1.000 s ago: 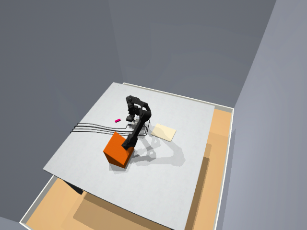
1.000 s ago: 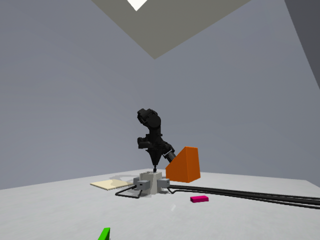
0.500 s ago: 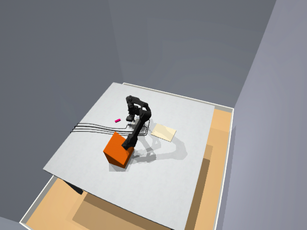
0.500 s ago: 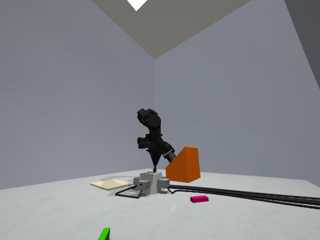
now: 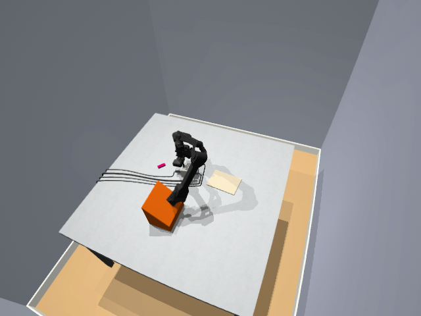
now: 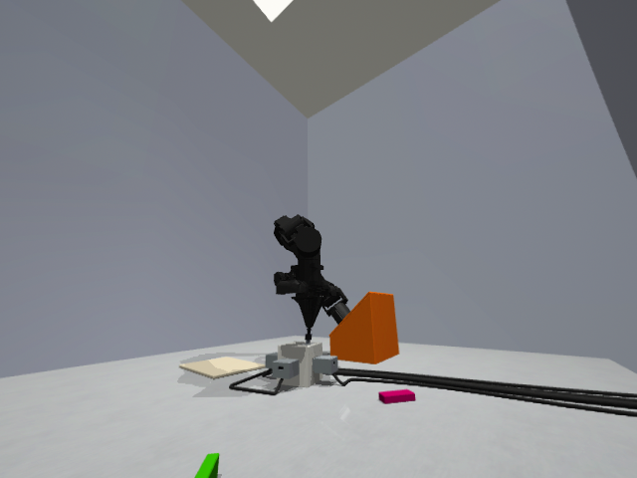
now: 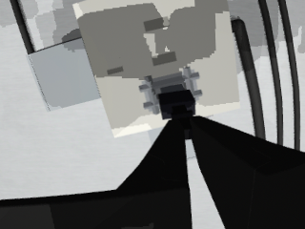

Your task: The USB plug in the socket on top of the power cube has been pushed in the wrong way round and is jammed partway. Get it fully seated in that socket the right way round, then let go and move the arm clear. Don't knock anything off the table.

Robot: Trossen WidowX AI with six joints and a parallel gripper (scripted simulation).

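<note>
Right now my gripper tip is 40 mm above the grey socket frame. Round my gripper tip: black USB plug 20 mm below; magenta block 190 mm to the left, 110 mm below, 20 mm behind; beige pad 300 mm to the right, 110 mm below, 60 mm ahead.
</note>
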